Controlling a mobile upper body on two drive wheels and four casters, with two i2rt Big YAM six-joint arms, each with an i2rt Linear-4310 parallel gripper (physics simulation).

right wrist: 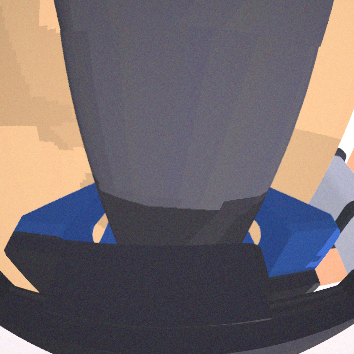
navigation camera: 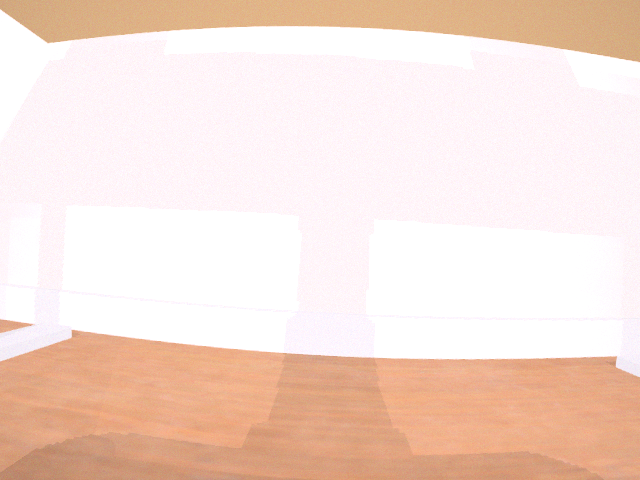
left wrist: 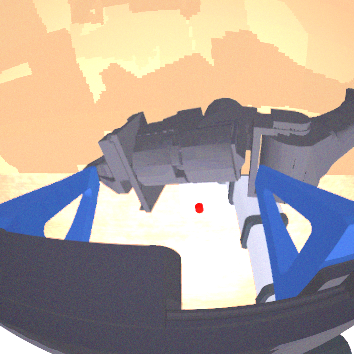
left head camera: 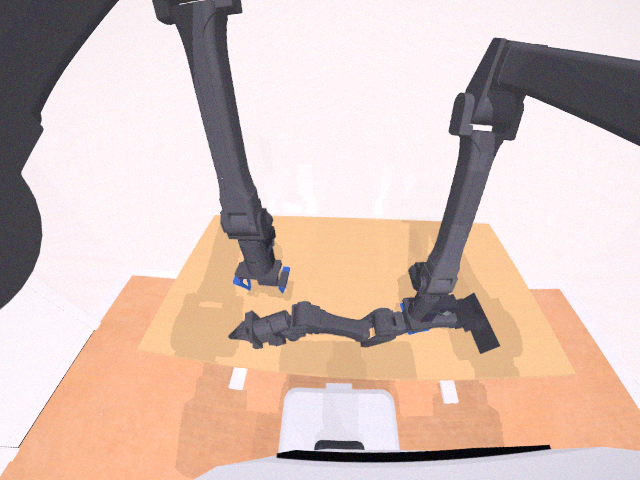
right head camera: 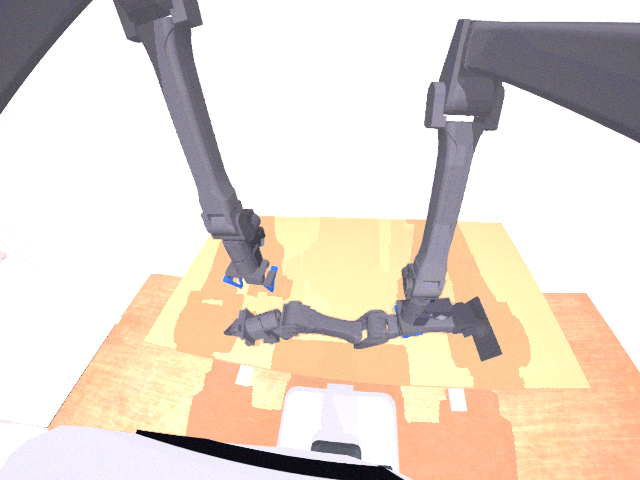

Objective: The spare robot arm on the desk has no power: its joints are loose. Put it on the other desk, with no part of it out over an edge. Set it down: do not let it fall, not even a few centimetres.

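Observation:
The dark grey spare robot arm (left head camera: pixel 333 325) (right head camera: pixel 325 325) (left wrist: pixel 200 155) (right wrist: pixel 195 110) lies stretched sideways across the near half of the tan desk (left head camera: pixel 330 258) (right head camera: pixel 341 258), its flat base plate (left head camera: pixel 484 333) (right head camera: pixel 486 341) at the right end. My right gripper (left head camera: pixel 410 319) (right head camera: pixel 404 321) (right wrist: pixel 175 173) is shut on the spare arm's link near the base end; its blue fingers press both sides. My left gripper (left head camera: pixel 266 289) (right head camera: pixel 256 288) (left wrist: pixel 176 174) is open and empty, beyond the spare arm's pointed left end. The other desk does not show in these views.
My white base (left head camera: pixel 338 413) (right head camera: pixel 338 418) stands at the desk's near edge, with two white pieces (left head camera: pixel 237 378) (left head camera: pixel 448 391) on the wooden floor beside it. A small red dot (left wrist: pixel 199 207) shows between the left fingers. The navigation camera shows a pale wall (navigation camera: pixel 330 155) and wooden floor (navigation camera: pixel 155 387).

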